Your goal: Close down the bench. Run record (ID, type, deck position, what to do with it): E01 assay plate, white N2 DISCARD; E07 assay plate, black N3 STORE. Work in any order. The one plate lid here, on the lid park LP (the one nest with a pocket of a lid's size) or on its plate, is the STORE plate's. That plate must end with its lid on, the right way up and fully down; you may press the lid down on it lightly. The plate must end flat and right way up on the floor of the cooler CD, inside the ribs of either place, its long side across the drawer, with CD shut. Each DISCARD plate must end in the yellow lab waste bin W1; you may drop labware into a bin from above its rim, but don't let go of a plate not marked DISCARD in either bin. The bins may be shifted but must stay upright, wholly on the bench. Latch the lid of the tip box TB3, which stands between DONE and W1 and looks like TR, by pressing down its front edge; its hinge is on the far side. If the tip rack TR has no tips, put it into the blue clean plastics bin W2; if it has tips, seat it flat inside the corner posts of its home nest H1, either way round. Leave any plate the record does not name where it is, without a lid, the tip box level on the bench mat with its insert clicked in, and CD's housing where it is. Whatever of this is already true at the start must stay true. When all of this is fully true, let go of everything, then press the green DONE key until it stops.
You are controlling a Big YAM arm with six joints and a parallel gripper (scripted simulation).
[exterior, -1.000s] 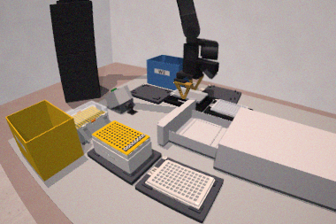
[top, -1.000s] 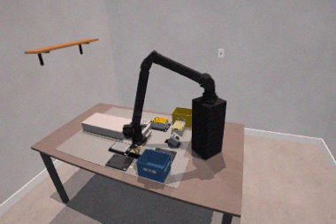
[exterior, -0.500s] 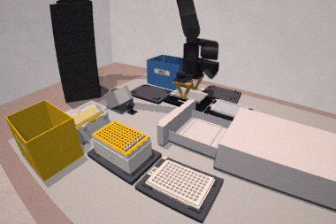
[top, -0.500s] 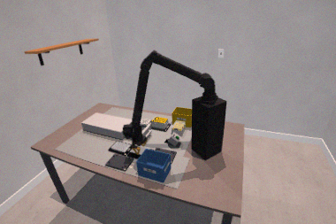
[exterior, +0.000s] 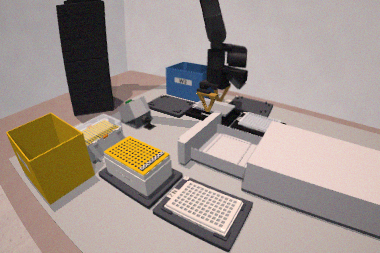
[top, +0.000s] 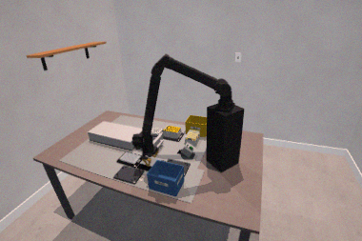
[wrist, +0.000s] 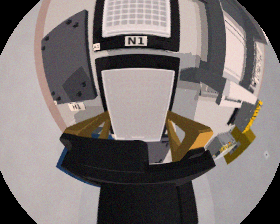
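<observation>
The plate lid is right at my hand. The rest, counted from my hand: dark lid park nest: 16 cm behind, 6 cm to the right, 3 cm below; then black slab: 3 cm below; then black plate: 2 cm below.
</observation>
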